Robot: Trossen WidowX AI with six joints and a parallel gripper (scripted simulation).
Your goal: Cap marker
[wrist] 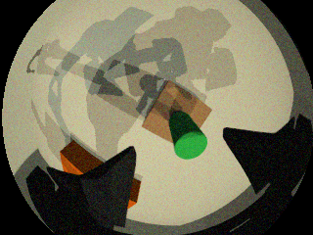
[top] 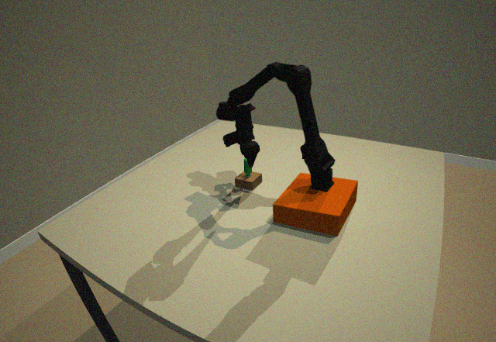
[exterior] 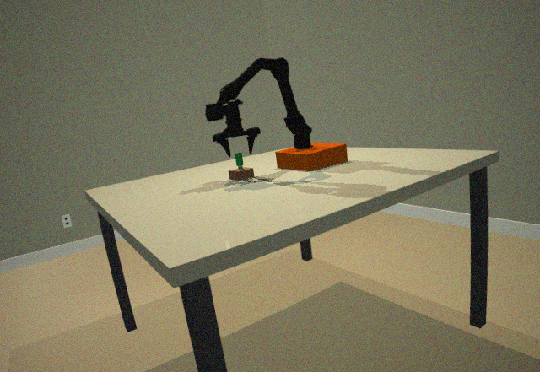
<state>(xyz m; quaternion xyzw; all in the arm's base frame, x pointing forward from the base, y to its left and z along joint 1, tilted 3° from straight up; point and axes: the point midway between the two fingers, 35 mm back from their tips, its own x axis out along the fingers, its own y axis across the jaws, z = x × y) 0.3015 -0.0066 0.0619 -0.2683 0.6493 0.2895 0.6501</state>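
My gripper tip is 10 mm short of the green marker cap and 10 mm above it.
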